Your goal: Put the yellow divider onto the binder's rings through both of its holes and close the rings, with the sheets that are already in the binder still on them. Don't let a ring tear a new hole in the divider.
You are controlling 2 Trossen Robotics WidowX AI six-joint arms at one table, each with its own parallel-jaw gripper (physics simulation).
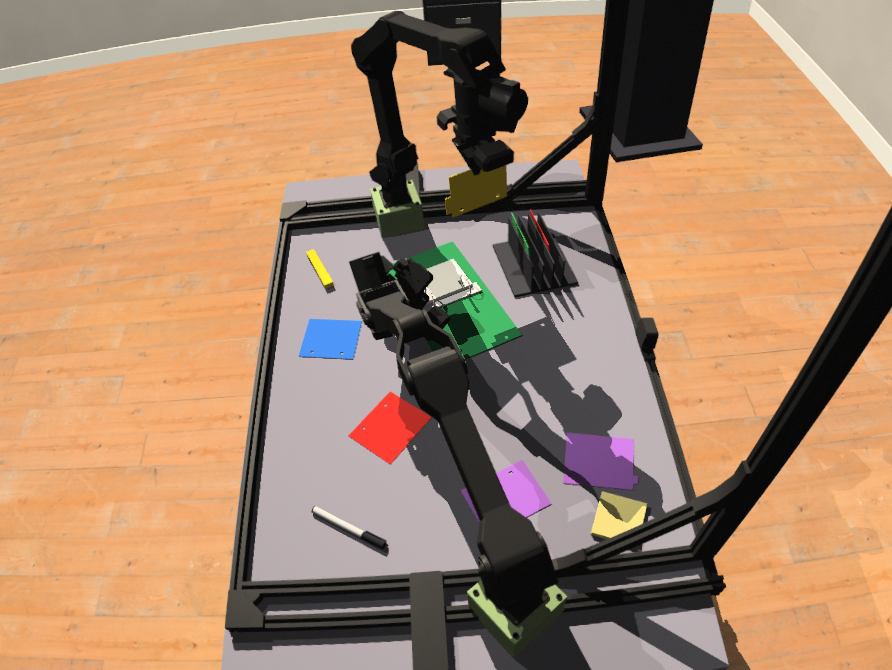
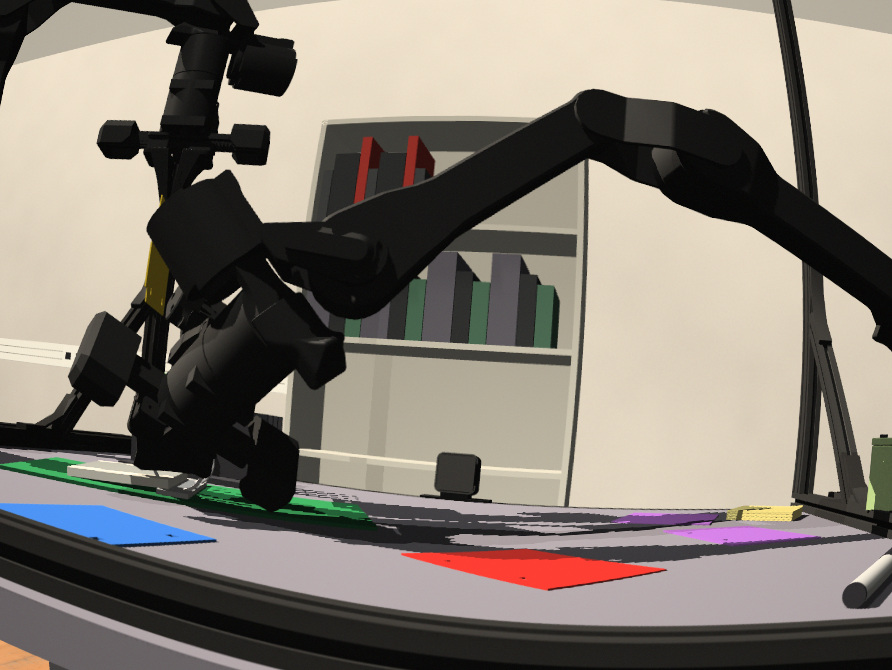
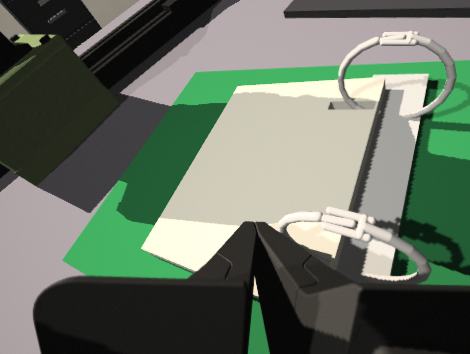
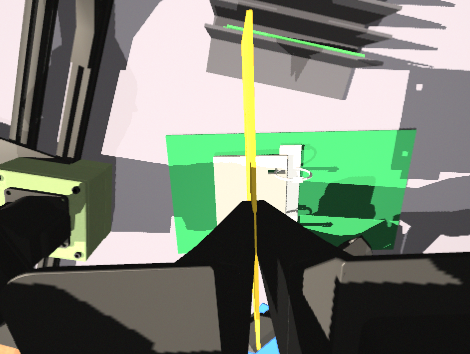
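Where they show: left gripper, fingertip midpoint: (image 2: 137, 462) (image 3: 253, 232); right gripper, fingertip midpoint: (image 1: 476, 173) (image 4: 253, 211); left arm's base, origin of the base link: (image 1: 517, 594); right arm's base, origin of the base link: (image 1: 395, 196) (image 4: 39, 218).
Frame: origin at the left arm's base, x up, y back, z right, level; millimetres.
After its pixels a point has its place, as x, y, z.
The yellow divider (image 1: 477, 191) @[119, -582, 445] (image 2: 156, 277) @[106, -585, 432] (image 4: 249, 100) @[177, -575, 486] hangs upright from my right gripper (image 1: 481, 170) @[161, -583, 444] (image 2: 164, 191) @[161, -583, 444] (image 4: 253, 211) @[161, -583, 444], which is shut on it high above the table. Its two holes are near the lower edge. The green binder (image 1: 495, 328) @[-79, -427, 350] (image 3: 90, 245) @[-79, -701, 297] (image 4: 190, 150) @[-79, -653, 426] lies open flat, with pale sheets (image 1: 450, 274) @[-70, -594, 376] (image 3: 280, 160) @[-69, -589, 343] (image 4: 232, 190) @[-71, -616, 363] beside the spine. Two white rings stand there; the far ring (image 3: 398, 38) @[-34, -538, 369] and near ring (image 3: 345, 223) @[-34, -558, 292] look joined at their clasps. My left gripper (image 2: 173, 468) @[-60, -593, 301] (image 3: 253, 232) @[-60, -593, 301] is shut beside the near ring, tips together over the sheets' edge; nothing shows between them.
A dark rack (image 1: 515, 282) @[-76, -489, 464] holds green and red dividers, right of the binder. A blue divider (image 1: 330, 338) @[-80, -629, 93], red divider (image 1: 389, 429) @[-81, -382, 55], purple dividers (image 1: 598, 461) @[-81, -92, 281] (image 1: 526, 491) @[-80, -134, 151], marker (image 1: 349, 530) @[-72, -267, -112], yellow bar (image 1: 319, 268) @[-70, -802, 180] and yellow pad (image 1: 612, 525) @[-72, 5, 207] lie around the table.
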